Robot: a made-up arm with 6 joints.
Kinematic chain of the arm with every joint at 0, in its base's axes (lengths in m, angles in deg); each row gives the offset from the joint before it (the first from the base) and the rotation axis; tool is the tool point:
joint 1: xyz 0 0 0.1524 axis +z
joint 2: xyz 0 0.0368 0 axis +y
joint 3: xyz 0 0 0.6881 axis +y
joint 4: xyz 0 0 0.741 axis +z
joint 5: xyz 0 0 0 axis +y
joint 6: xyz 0 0 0.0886 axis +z
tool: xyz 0 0 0
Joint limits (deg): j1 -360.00..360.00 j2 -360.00..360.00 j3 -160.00..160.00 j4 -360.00..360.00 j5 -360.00..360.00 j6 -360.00..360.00
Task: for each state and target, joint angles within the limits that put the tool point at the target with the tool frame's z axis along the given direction. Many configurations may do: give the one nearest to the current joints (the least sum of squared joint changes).
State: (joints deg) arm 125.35 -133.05 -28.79 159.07 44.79 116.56
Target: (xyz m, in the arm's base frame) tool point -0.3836 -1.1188 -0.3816 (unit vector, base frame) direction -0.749 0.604 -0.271
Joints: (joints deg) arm 76.60 -89.00 -45.78 119.12 95.91 116.56
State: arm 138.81 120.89 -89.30 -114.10 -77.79 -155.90
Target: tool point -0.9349 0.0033 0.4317 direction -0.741 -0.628 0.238
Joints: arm 173.70 126.66 -101.21 -125.35 -59.88 -155.90
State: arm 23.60 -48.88 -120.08 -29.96 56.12 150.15
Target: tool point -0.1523 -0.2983 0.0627 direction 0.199 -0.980 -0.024
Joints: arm 59.02 -18.68 -157.57 -42.58 85.87 150.15
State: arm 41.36 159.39 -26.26 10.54 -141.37 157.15
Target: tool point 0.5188 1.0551 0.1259 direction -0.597 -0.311 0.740
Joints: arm 60.44 126.42 -61.70 -21.89 -101.23 157.15
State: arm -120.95 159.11 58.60 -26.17 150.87 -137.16
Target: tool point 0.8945 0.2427 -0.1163 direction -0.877 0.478 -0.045
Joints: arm -166.23 208.89 88.23 -66.23 132.65 -137.16
